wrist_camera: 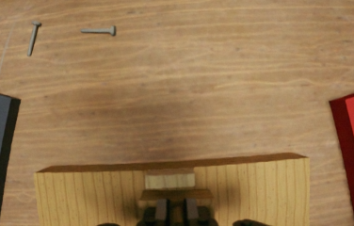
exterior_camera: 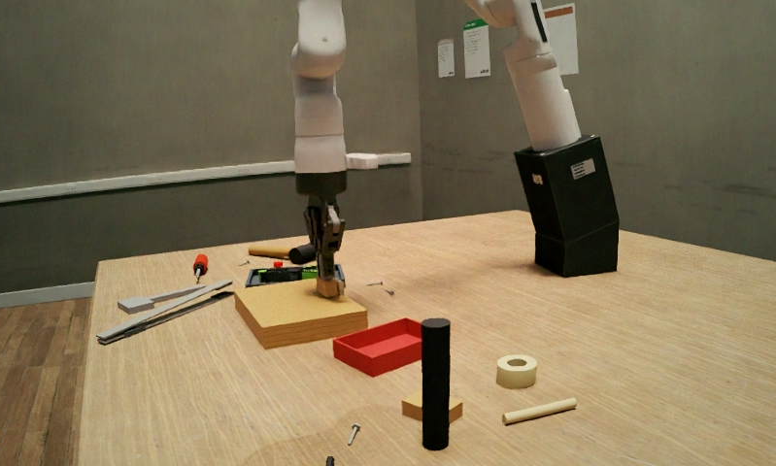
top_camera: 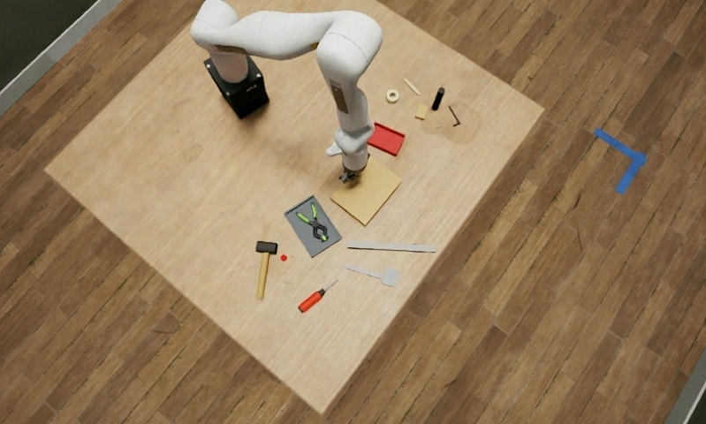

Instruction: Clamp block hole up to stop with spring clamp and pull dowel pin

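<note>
My hand is 2 cm above the dowel pin. Round my hand: wooden block (3 cm below); tan bench board (5 cm below, 5 cm ahead, 1 cm to the right); red tray (19 cm to the left, 7 cm below, 1 cm behind).
</note>
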